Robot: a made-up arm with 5 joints.
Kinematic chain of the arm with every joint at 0, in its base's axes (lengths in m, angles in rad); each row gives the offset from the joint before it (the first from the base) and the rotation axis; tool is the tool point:
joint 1: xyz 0 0 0.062 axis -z
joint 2: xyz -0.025 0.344 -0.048 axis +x
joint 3: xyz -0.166 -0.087 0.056 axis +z
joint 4: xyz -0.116 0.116 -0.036 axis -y
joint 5: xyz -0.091 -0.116 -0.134 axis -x
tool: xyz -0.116 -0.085 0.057
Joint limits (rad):
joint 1: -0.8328..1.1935
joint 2: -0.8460..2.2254
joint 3: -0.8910..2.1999
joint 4: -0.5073..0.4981
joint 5: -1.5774..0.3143
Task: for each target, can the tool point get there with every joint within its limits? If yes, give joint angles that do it. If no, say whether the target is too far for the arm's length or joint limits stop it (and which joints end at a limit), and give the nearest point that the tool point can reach.
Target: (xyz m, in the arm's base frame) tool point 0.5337 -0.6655 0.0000
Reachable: no: joint limits stop it (at a limit: joint 1, joint 4, joint 5) | nearest point 0.0006 -0.2296 0.0081 | short by 0.689 m
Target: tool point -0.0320 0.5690 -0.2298
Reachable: yes | joints 0.9464 0.5571 -0.0818 0.2166 -0.9154
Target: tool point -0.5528 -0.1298 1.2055
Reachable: no: too far | nearest point -0.3262 -0.0766 0.3589 | short by 0.878 m
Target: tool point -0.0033 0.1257 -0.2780
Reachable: yes | joints 0.9716 0.1534 1.6216 0.3722 -1.3596
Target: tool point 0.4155 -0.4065 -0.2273
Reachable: no: joint limits stop it (at a limit: joint 1, joint 3, joint 4) | nearest point 0.2349 -0.0245 -0.2884 | short by 0.427 m
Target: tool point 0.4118 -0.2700 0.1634
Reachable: no: joint limits stop it (at a limit: joint 1, joint 2, joint 3, joint 4) | nearest point 0.1680 -0.0443 0.2572 | short by 0.345 m
